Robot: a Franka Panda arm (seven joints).
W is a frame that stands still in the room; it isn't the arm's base.
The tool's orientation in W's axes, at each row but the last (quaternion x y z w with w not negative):
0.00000, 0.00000, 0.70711, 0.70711
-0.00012, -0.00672, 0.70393, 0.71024
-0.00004, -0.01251, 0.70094, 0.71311
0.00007, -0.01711, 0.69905, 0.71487
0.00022, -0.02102, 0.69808, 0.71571
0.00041, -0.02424, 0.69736, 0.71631
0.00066, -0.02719, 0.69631, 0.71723
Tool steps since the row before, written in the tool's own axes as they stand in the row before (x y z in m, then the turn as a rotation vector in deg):
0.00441, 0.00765, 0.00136, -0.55, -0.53, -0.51
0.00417, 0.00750, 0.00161, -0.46, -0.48, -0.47
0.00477, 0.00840, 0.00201, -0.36, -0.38, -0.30
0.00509, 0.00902, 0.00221, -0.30, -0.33, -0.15
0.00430, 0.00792, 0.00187, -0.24, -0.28, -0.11
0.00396, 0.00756, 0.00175, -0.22, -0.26, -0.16
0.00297, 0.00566, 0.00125, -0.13, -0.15, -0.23
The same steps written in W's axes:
-0.00765, 0.00441, 0.00136, 0.53, -0.55, -0.51
-0.00748, 0.00422, 0.00158, 0.48, -0.46, -0.47
-0.00835, 0.00488, 0.00195, 0.38, -0.36, -0.30
-0.00896, 0.00524, 0.00212, 0.33, -0.30, -0.15
-0.00786, 0.00444, 0.00177, 0.28, -0.24, -0.11
-0.00751, 0.00410, 0.00164, 0.26, -0.22, -0.16
-0.00562, 0.00309, 0.00116, 0.15, -0.13, -0.23

